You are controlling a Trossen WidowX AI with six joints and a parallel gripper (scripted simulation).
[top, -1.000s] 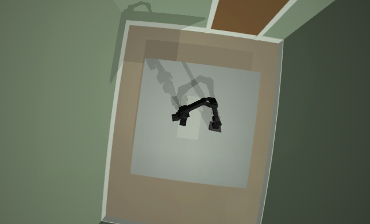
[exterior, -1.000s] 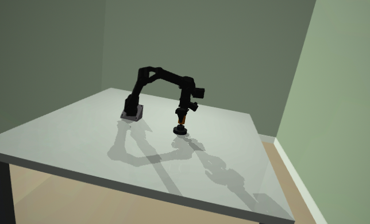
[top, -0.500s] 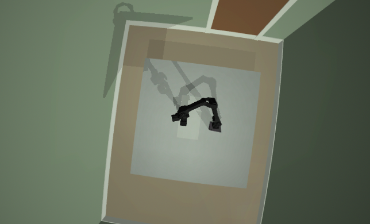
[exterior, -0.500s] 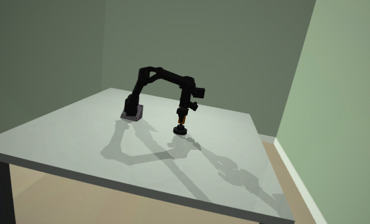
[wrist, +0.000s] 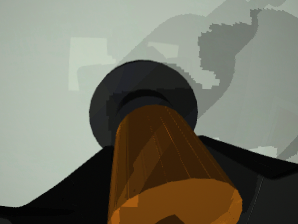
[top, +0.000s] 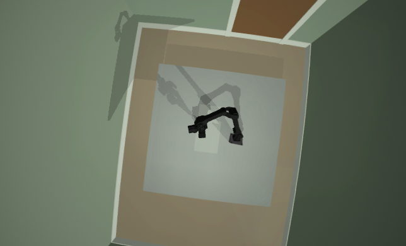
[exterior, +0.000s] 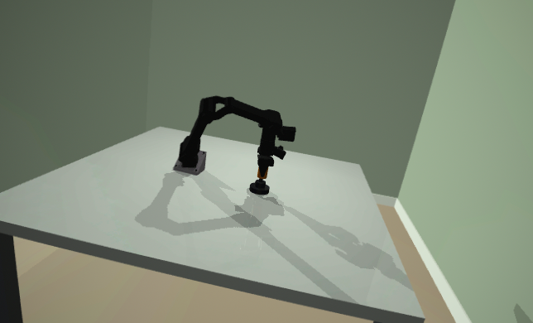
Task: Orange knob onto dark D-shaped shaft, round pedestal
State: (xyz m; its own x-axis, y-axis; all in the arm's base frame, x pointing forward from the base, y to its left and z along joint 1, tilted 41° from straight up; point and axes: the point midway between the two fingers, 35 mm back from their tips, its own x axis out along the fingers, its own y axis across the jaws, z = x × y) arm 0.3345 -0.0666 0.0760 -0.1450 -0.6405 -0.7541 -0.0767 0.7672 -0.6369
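Right now my gripper tip is 2 cm below the orange knob. Also, from my gripper tip: round dark pedestal 4 cm below.
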